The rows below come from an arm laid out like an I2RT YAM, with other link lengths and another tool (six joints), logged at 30 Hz.
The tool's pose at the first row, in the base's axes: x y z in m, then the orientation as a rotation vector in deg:
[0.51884, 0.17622, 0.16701, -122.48, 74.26, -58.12]
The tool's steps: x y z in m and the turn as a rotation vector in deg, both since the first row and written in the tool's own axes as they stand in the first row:
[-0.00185, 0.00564, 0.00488, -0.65, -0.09, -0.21]
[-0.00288, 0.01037, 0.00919, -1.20, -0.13, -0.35]
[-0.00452, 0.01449, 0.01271, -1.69, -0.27, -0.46]
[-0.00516, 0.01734, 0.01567, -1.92, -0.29, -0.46]
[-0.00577, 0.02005, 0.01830, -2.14, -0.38, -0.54]
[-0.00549, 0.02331, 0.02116, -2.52, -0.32, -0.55]
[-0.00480, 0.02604, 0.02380, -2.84, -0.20, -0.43]
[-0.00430, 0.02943, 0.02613, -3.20, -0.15, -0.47]
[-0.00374, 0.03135, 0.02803, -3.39, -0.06, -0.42]
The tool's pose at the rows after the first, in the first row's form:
[0.51890, 0.17522, 0.15939, -123.16, 74.52, -57.81]
[0.51927, 0.17393, 0.15305, -123.70, 74.79, -57.57]
[0.51919, 0.17346, 0.14741, -124.19, 75.00, -57.23]
[0.51969, 0.17269, 0.14335, -124.36, 75.17, -57.10]
[0.52002, 0.17196, 0.13961, -124.62, 75.22, -56.92]
[0.52048, 0.17019, 0.13567, -124.89, 75.53, -56.82]
[0.52118, 0.16831, 0.13238, -125.00, 75.95, -56.77]
[0.52122, 0.16628, 0.12876, -125.28, 76.22, -56.68]
[0.52177, 0.16489, 0.12645, -125.36, 76.45, -56.68]

